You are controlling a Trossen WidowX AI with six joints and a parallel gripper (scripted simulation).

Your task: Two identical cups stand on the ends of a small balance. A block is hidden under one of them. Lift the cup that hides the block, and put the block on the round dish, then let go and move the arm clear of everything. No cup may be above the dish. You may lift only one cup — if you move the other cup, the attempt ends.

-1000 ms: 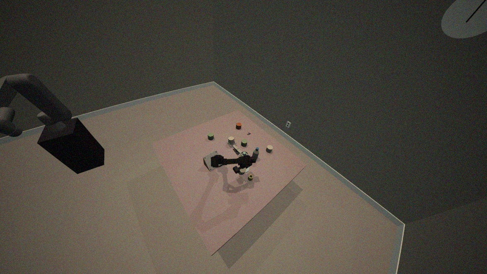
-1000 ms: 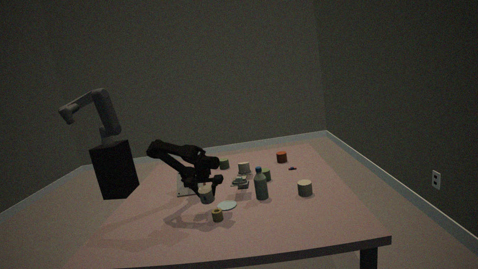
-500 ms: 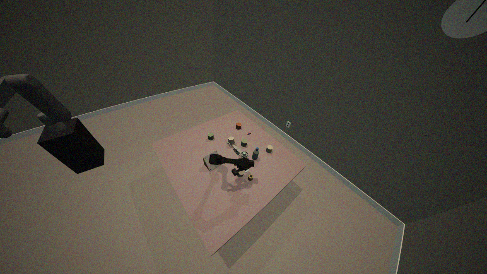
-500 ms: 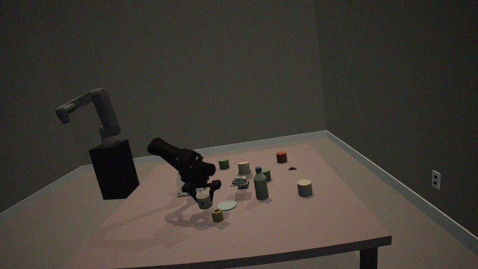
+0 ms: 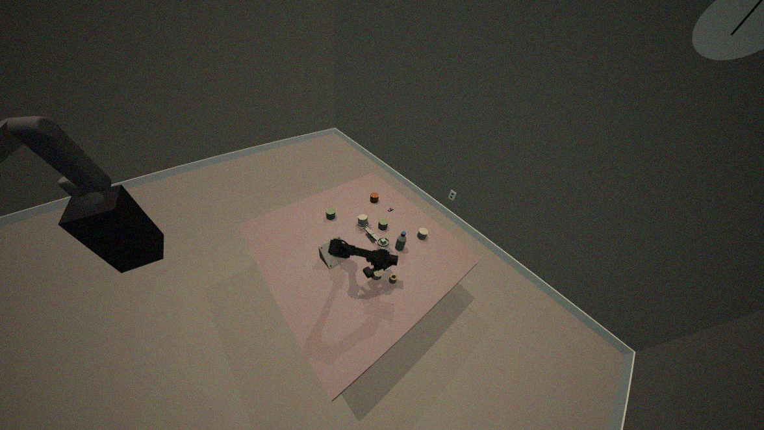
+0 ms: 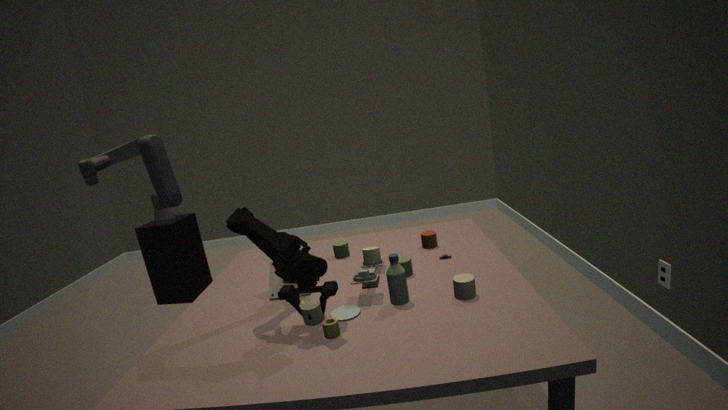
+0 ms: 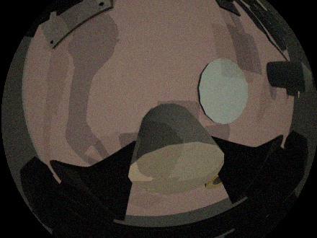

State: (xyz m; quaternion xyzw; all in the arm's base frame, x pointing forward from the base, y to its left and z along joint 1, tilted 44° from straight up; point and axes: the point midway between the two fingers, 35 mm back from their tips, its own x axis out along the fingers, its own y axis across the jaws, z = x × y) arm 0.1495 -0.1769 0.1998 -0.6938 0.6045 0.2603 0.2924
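Right now the round dish is 90 mm ahead of my gripper tip, 50 mm to the left of it and 30 mm below it. The rest, counted from my gripper tip: blue-capped bottle 270 mm ahead, 110 mm to the left, 80 mm above; yellow tape roll 80 mm ahead, 80 mm to the right, 10 mm below; balance beam 150 mm ahead, 290 mm to the left.
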